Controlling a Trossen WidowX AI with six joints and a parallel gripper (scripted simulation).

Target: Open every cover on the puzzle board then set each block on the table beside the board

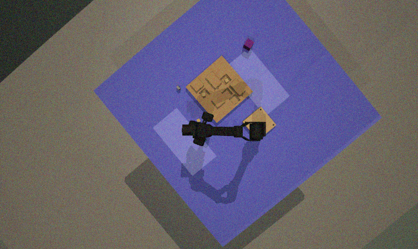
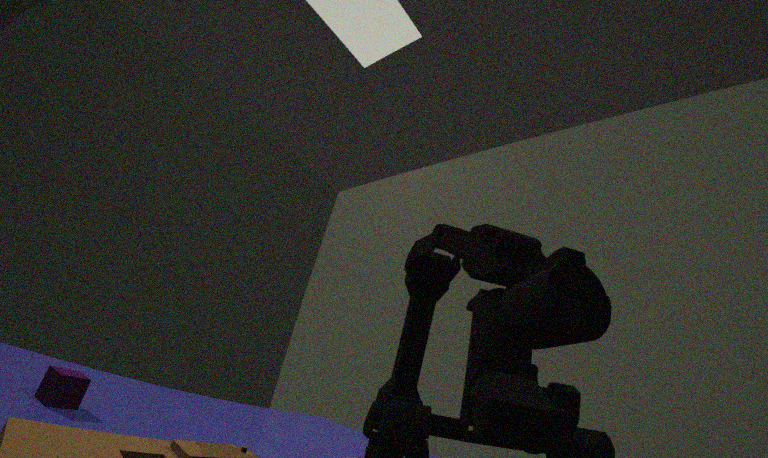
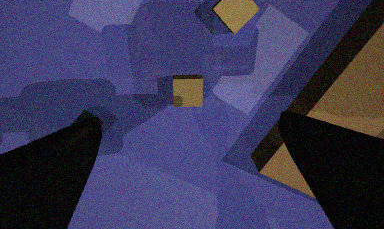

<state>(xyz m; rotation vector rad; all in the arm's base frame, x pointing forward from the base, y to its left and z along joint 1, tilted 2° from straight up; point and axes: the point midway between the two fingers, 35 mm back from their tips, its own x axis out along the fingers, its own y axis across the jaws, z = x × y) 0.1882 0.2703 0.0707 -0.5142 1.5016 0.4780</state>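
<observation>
The small green block is 7 cm behind my gripper tip, 4 cm to the left of it and 4 cm below it. The rest, counted from my gripper tip: small grey block (30 cm ahead, 1 cm to the right, 5 cm below); then magenta block (27 cm ahead, 51 cm to the right, 3 cm below).
</observation>
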